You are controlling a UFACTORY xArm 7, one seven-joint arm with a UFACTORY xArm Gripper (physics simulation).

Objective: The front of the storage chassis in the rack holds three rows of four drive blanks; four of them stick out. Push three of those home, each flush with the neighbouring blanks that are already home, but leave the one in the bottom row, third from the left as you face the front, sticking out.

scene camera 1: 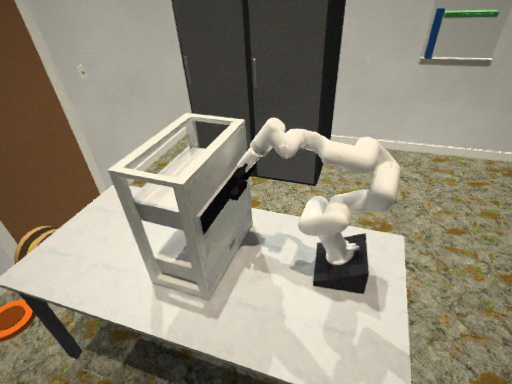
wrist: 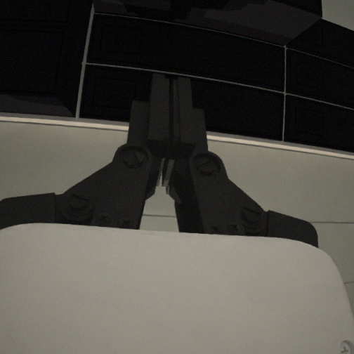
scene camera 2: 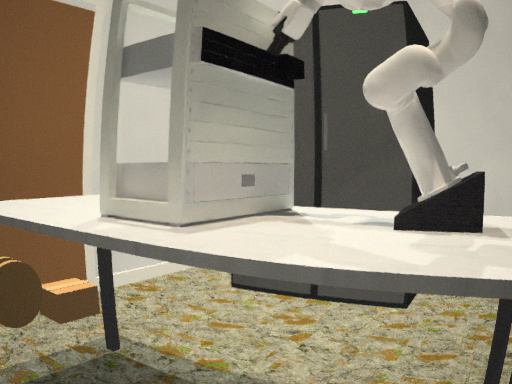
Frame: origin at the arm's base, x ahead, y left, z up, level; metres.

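Seen in the pictures: gripper, fingertip midpoint: (scene camera 1: pixel 236 175) (scene camera 2: pixel 271 54); arm's base at its link origin: (scene camera 1: pixel 340 254) (scene camera 2: pixel 440 191).
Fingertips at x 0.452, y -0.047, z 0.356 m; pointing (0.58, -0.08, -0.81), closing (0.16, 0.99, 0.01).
Note:
Pixels of each thing's top centre, then the offset from my fingertips to it. "spot": a spot on its surface instead. Level surfaces: height alone.
- black storage chassis at a spot on its surface: (scene camera 2: pixel 225 50) (scene camera 1: pixel 213 210) spot: dx +0.047, dy +0.193, dz -0.032 m
- dark protruding part at a spot on its surface: (scene camera 2: pixel 295 69) spot: dx -0.042, dy -0.087, dz -0.028 m
- white table at its surface level: dz -0.437 m
The black storage chassis (scene camera 1: pixel 212 216) (scene camera 2: pixel 225 50) spans the rack's front. The wrist view is upside down. My gripper (scene camera 1: pixel 233 181) (scene camera 2: pixel 271 53) (wrist: pixel 165 100) is shut and empty, its tips at the third column's top-row blank (wrist: pixel 245 112), near its border with the middle-row blank (wrist: pixel 225 60). Both look flush. The bottom-row third blank (wrist: pixel 240 22) sticks out. In the rightmost column, protruding blanks (wrist: pixel 30 60) seem to cover the top and middle rows, but their dividing line is unclear. A dark protruding part (scene camera 2: pixel 295 69) shows in scene camera 2; its row is unclear. Contact is unclear.
The pale rack (scene camera 1: pixel 192 250) (scene camera 2: pixel 177 150) stands on the white table (scene camera 1: pixel 300 340) (scene camera 2: pixel 250 240). Pale panels (scene camera 2: pixel 240 100) (wrist: pixel 45 155) border the chassis. The arm's black base (scene camera 1: pixel 340 275) (scene camera 2: pixel 445 212) is in front of the rack. A dark cabinet (scene camera 1: pixel 215 50) stands behind.

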